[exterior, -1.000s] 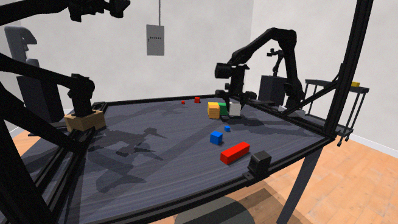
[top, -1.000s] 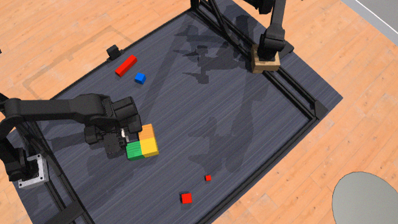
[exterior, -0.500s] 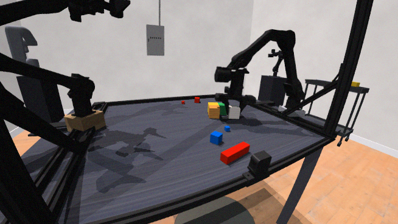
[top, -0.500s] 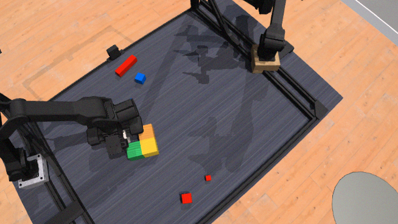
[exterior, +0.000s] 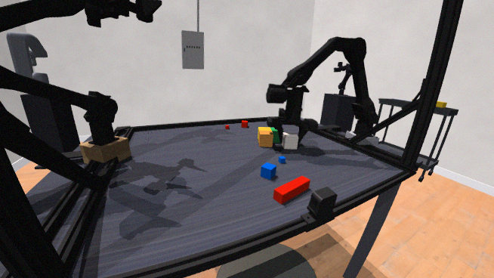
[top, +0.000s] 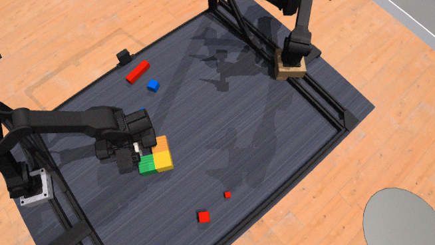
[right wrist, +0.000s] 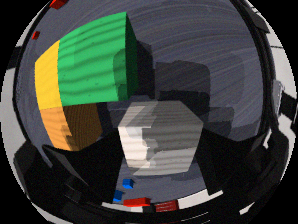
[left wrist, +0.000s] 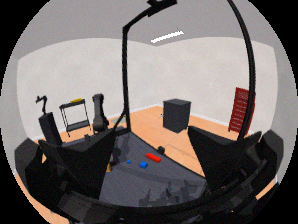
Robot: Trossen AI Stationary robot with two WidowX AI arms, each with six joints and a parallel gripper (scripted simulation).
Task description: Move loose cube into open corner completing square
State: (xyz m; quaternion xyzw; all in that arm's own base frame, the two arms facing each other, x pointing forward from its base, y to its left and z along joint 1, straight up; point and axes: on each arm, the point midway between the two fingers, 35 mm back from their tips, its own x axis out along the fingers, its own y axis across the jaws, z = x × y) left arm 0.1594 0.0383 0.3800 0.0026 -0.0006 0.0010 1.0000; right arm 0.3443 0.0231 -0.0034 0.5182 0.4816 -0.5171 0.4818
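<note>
Right now the white cube is 2 cm below my right hand. Also, from my right hand: green cube: 7 cm ahead, 3 cm to the left, 2 cm below; orange cube: 9 cm to the left, 4 cm ahead, 2 cm below; yellow cube: 8 cm to the left, 8 cm ahead, 2 cm below.
</note>
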